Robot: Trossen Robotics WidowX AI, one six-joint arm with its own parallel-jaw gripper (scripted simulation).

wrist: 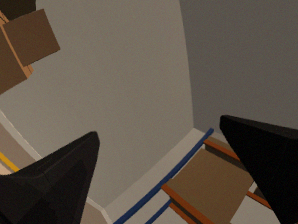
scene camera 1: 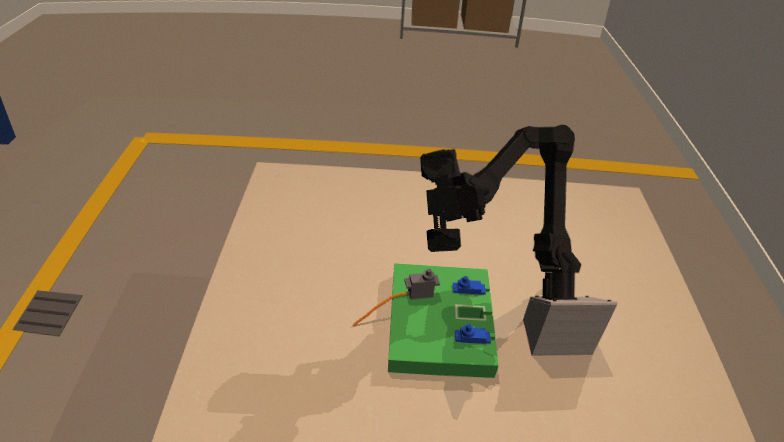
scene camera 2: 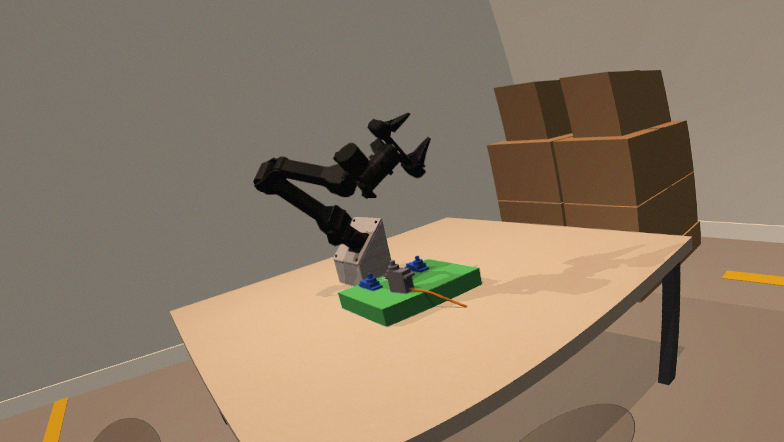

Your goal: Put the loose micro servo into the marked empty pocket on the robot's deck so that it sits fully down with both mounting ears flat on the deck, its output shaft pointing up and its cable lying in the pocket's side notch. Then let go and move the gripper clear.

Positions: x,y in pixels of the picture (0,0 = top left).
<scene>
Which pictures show the grey micro servo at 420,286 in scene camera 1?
Scene camera 1 and scene camera 2 only.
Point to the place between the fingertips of the gripper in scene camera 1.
At 433,204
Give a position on a green deck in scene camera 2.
381,306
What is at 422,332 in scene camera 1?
A green deck.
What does the gripper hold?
Nothing.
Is the gripper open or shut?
Open.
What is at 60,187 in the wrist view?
The gripper.
</scene>
